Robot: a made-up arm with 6 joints.
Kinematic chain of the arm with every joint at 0, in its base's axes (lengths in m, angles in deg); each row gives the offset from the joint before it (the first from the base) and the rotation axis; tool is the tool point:
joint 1: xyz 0 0 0.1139 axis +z
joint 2: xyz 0 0 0 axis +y
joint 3: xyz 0 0 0.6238 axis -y
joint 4: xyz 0 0 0 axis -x
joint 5: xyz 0.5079 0 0 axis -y
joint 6: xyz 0 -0.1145 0 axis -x
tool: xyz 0 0 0
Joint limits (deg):
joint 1: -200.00..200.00
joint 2: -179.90..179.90
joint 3: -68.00..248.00
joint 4: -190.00..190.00
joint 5: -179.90..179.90
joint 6: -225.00..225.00
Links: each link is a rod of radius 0.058 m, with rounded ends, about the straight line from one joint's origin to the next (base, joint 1, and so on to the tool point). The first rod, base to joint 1, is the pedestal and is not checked.
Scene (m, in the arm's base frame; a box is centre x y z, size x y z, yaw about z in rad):
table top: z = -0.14
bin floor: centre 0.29 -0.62 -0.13 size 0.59 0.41 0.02 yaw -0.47
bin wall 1: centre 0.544 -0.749 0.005 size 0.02 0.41 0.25 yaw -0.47
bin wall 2: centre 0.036 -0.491 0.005 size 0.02 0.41 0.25 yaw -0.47
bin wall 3: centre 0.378 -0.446 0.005 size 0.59 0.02 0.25 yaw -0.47
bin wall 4: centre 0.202 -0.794 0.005 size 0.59 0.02 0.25 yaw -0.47
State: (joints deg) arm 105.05 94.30 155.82 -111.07 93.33 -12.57
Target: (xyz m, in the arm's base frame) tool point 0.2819 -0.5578 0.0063
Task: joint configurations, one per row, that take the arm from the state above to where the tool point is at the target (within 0.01 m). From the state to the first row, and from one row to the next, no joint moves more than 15 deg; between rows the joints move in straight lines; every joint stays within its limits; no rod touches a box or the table.
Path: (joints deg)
1: 91.12 88.40 142.20 -108.83 93.33 -12.57
2: 77.19 82.50 128.59 -106.59 93.33 -12.57
3: 63.26 76.60 114.97 -104.35 93.33 -12.57
4: 49.32 70.69 101.35 -102.11 93.33 -12.57
5: 35.39 64.79 87.74 -99.87 93.33 -12.57
6: 21.46 58.89 74.12 -97.64 93.33 -12.57
7: 7.53 52.99 60.51 -95.40 93.33 -12.57
8: -6.40 47.09 46.89 -93.16 93.33 -12.57
9: -20.33 41.19 33.27 -90.92 93.33 -12.57
10: -34.27 35.29 19.66 -88.68 93.33 -12.57
11: -48.20 29.38 6.04 -86.44 93.33 -12.57
12: -62.13 23.48 -7.58 -84.20 93.33 -12.57
13: -62.14 37.19 -9.17 -84.26 93.33 -12.57
14: -62.15 50.89 -10.77 -84.32 93.33 -12.57

